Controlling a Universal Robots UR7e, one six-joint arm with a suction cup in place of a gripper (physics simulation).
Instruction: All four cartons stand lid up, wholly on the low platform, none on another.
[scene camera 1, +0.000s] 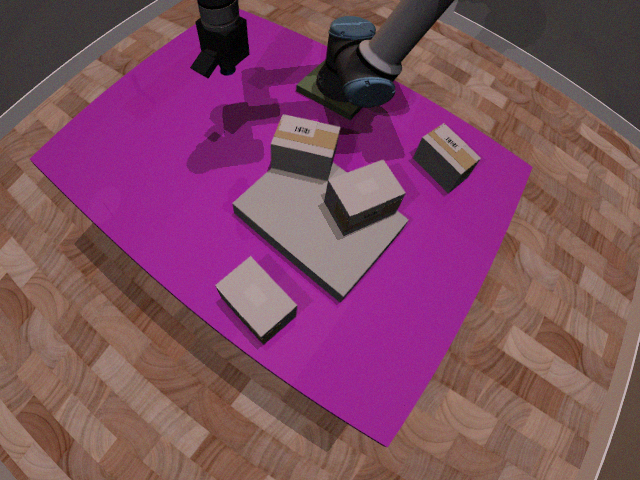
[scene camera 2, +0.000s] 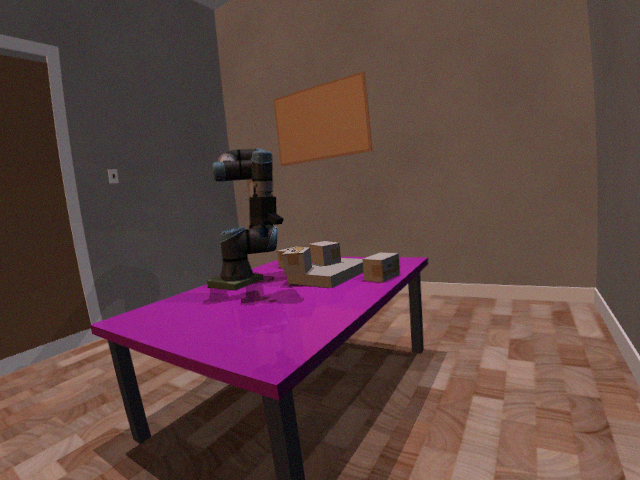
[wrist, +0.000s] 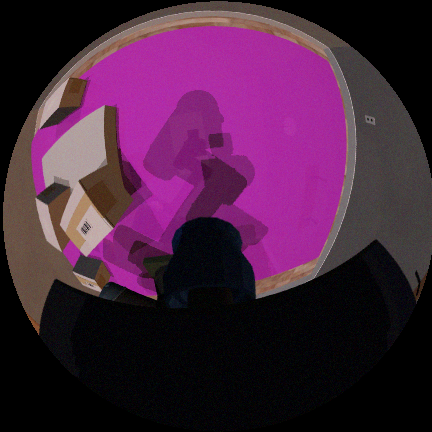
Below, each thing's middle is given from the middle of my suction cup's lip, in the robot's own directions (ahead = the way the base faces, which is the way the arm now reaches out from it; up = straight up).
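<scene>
With the low grey platform (scene camera 1: 286, 209) as the reference, my suction cup is 22 cm above it, 8 cm short of it and 32 cm to the right of it.
</scene>
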